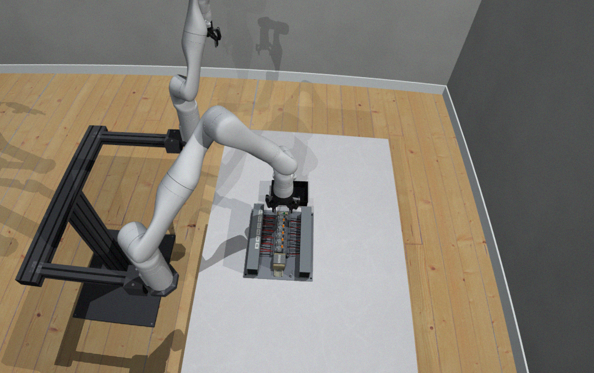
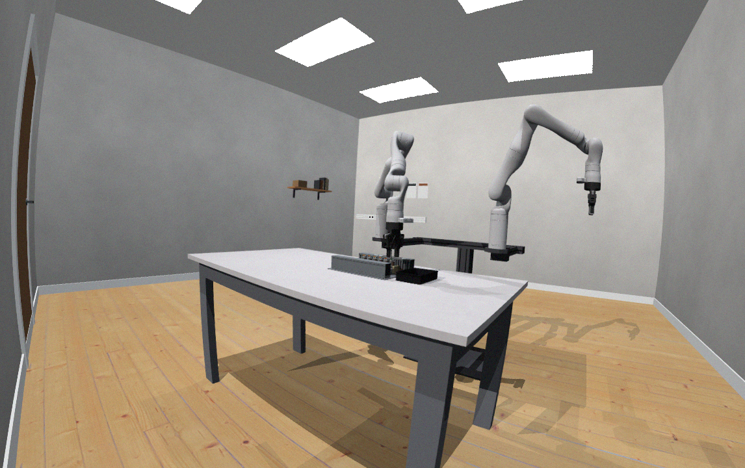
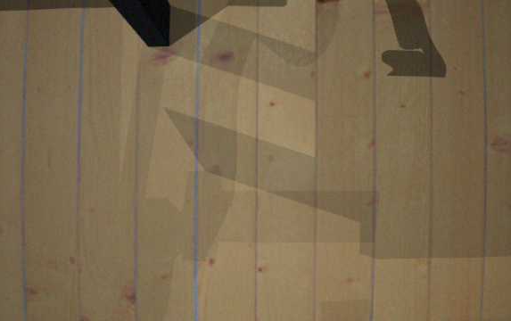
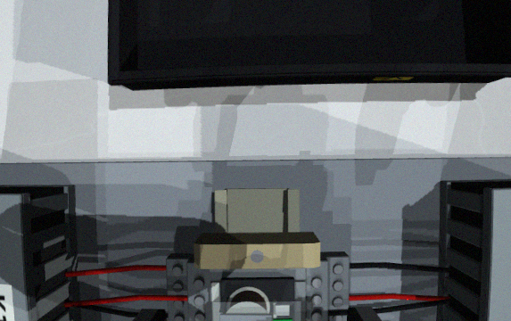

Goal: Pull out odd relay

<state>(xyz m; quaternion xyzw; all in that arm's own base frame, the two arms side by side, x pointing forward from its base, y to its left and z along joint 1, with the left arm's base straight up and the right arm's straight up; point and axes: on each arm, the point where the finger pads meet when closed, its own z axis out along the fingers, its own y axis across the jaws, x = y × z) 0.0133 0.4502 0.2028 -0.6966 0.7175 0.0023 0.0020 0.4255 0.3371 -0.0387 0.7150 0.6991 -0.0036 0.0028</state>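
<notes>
My right hand is 4 cm above the green-button relay. From my right hand the other things lie so: relay panel 11 cm to the right, 6 cm below; black parts tray 14 cm to the left, 7 cm below, 3 cm ahead.
</notes>
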